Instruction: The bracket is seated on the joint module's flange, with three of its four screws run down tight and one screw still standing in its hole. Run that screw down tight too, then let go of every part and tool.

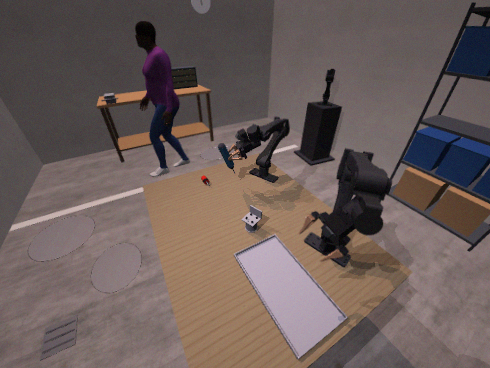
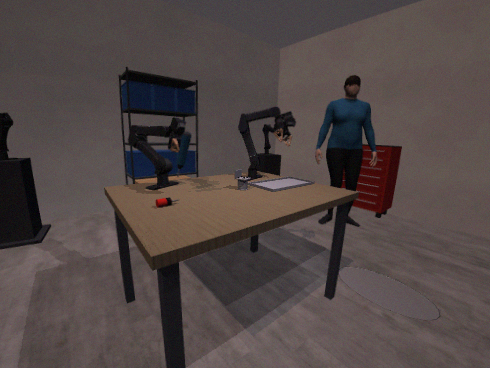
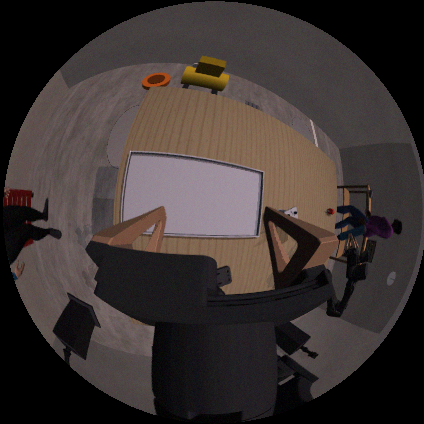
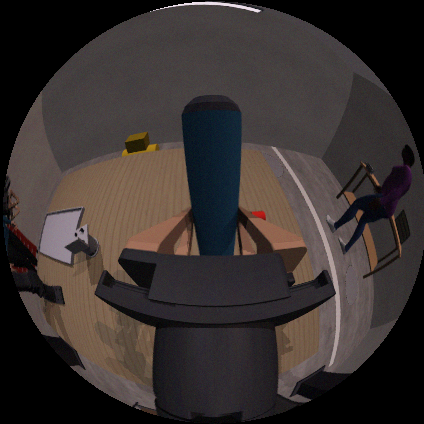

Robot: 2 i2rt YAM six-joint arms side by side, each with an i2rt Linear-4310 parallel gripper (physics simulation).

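Places are measured from the left arm's base along level axes (x right, y ahead, z up), in millimetres.
Pixels of known places: left gripper, fingertip midpoint: (image 1: 309,246) (image 2: 285,143) (image 3: 214,211); right gripper, fingertip midpoint: (image 1: 226,157) (image 2: 183,151) (image 3: 350,233) (image 4: 214,211); left arm's base at its link origin: (image 1: 326,249) (image 2: 252,178); right arm's base at its link origin: (image 1: 263,175) (image 2: 163,186).
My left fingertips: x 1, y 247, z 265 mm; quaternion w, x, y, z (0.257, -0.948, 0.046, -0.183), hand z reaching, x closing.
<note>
For each thing: its top centre in the pictures, then the offset to it from my left fingertips. Level surfaces: height alone.
- upright joint module at its top centre: (image 4: 79,238) (image 1: 251,218) (image 2: 242,178) dx +332, dy -107, dz -201 mm
- white tray at its top centre: (image 3: 198,195) (image 1: 284,282) (image 4: 52,231) (image 2: 282,181) dx +45, dy +18, dz -249 mm
- red-handled tool at its top centre: (image 4: 248,214) (image 2: 168,197) (image 3: 331,210) (image 1: 205,179) dx +795, dy -180, dz -230 mm
- table at its surface level: dz -265 mm
The light grey bracket (image 1: 256,212) (image 2: 239,173) (image 3: 291,212) (image 4: 78,243) sits on the upright joint module (image 1: 251,228) (image 2: 243,185) (image 4: 92,247). Dark screw heads show on its plate; which one stands proud is too small to tell. My right gripper (image 1: 231,154) (image 4: 214,211) is shut on the blue-handled driver (image 1: 224,154) (image 2: 184,149) (image 4: 212,165), held above the table with its tip slanting down, well apart from the bracket. My left gripper (image 1: 312,245) (image 2: 284,142) (image 3: 214,211) is open and empty, raised near the tray, apart from the bracket.
A white tray (image 1: 290,290) (image 2: 282,184) (image 3: 192,195) (image 4: 55,232) lies beside the joint module. A red-handled tool (image 1: 204,178) (image 2: 163,202) (image 3: 330,211) (image 4: 258,215) lies on the table (image 1: 190,250) (image 2: 215,210). People stand beyond the table.
</note>
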